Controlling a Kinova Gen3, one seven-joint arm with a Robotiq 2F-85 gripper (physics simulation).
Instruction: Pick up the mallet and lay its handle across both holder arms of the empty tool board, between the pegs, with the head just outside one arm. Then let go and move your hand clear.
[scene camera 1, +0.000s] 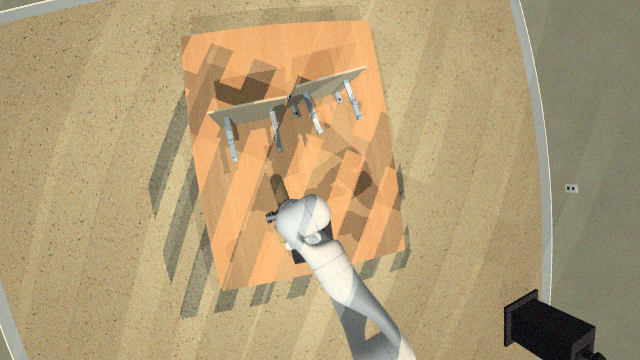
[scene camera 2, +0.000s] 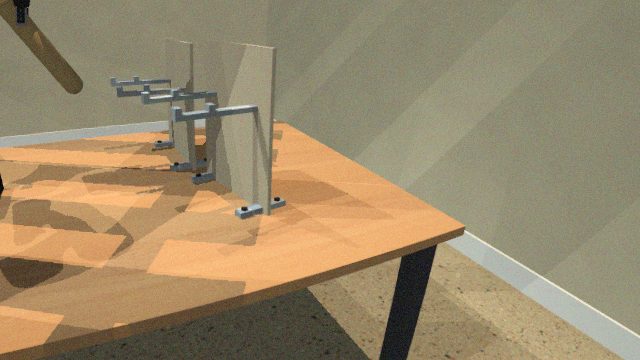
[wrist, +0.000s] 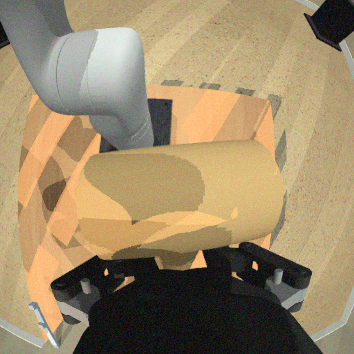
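Seen in the pictures: gripper, between the fingertips: (scene camera 2: 22, 25); arm's base, origin of its link: (wrist: 134, 139).
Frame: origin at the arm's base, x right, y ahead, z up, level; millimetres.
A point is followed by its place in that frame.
Note:
My gripper (wrist: 177, 238) @[x -87, y 163, z 270 mm] is shut on the mallet's handle, just below the head. The tan mallet (scene camera 1: 278, 190) @[x -95, y 225, z 218 mm] (scene camera 2: 52, 57) @[x -69, y 218, z 201 mm] (wrist: 180, 200) @[x -81, y 119, z 367 mm] is held above the table. Its handle slants down toward the boards, and its free end is in front of the holder arms, apart from them. The head fills the middle of the wrist view; the robot's arm hides it in scene camera 1. The left tool board (scene camera 1: 252, 111) @[x -123, y 512, z 116 mm] (scene camera 2: 181, 62) @[x -83, y 512, z 175 mm] has two holder arms with pegs. The right tool board (scene camera 1: 332, 82) @[x 179, y 559, z 149 mm] (scene camera 2: 260, 100) @[x 255, y 570, z 138 mm] has two as well. No tool shows on either board.
The boards stand on a wooden table (scene camera 1: 210, 235) @[x -418, y 76, z -86 mm] (scene camera 2: 320, 240) @[x 411, y 618, z -86 mm] (wrist: 220, 120) @[x -244, y -86, z -86 mm], side by side at slightly different depths. Small clamp feet (scene camera 2: 248, 211) @[x 274, y 540, z -74 mm] hold them at the base. The robot's arm (scene camera 1: 332, 270) @[x -55, y 104, z 664 mm] (wrist: 105, 70) @[x -29, y 26, z 322 mm] reaches over the near part of the table.

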